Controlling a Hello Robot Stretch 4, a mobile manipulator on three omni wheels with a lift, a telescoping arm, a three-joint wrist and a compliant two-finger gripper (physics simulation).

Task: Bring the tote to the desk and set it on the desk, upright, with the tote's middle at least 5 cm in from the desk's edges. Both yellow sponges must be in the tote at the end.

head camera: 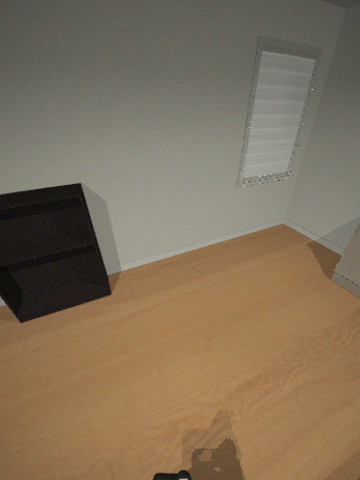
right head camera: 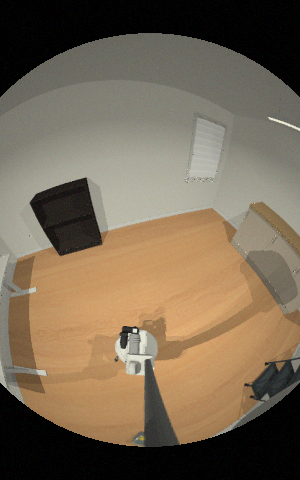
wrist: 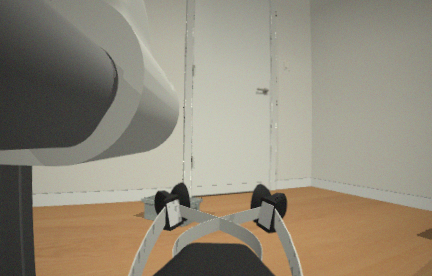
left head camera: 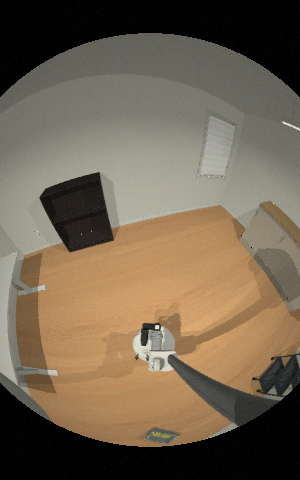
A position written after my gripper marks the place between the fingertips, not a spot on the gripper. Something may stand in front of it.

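Note:
My gripper (wrist: 220, 198), white door (wrist: 230, 92). Dark bookshelf (head camera: 45, 285), window with blinds (head camera: 284, 74). Dark bookshelf (right head camera: 82, 232), window with blinds (right head camera: 208, 134). Dark bookshelf (left head camera: 93, 228), window with blinds (left head camera: 219, 133).

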